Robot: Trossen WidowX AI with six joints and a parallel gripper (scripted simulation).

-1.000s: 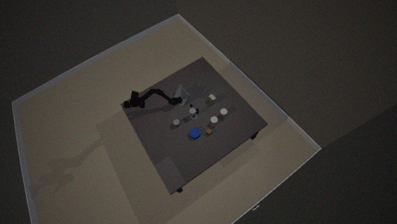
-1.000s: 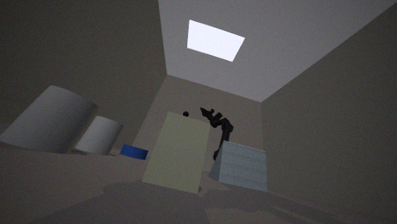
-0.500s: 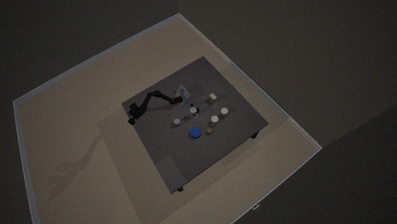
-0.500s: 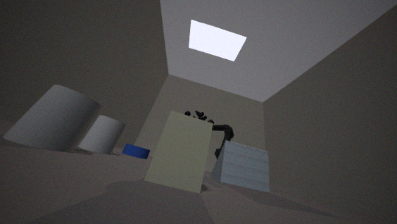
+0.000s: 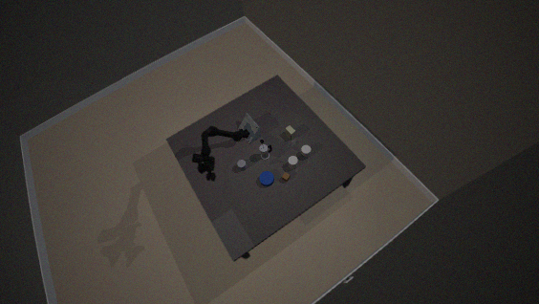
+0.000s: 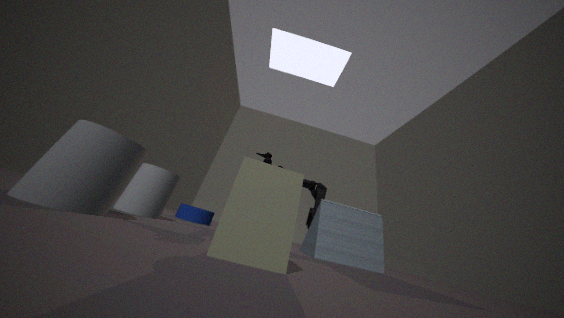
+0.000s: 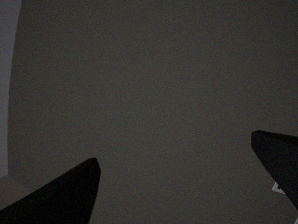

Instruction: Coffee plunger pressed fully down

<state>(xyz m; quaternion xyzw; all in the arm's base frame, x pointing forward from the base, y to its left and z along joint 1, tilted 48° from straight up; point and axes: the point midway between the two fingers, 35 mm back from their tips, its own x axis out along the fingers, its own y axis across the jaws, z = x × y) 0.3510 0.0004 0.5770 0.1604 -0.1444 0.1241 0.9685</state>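
Right now my gripper tip is 11 cm past the coffee press, 47 cm to the right of it and 31 cm above it.
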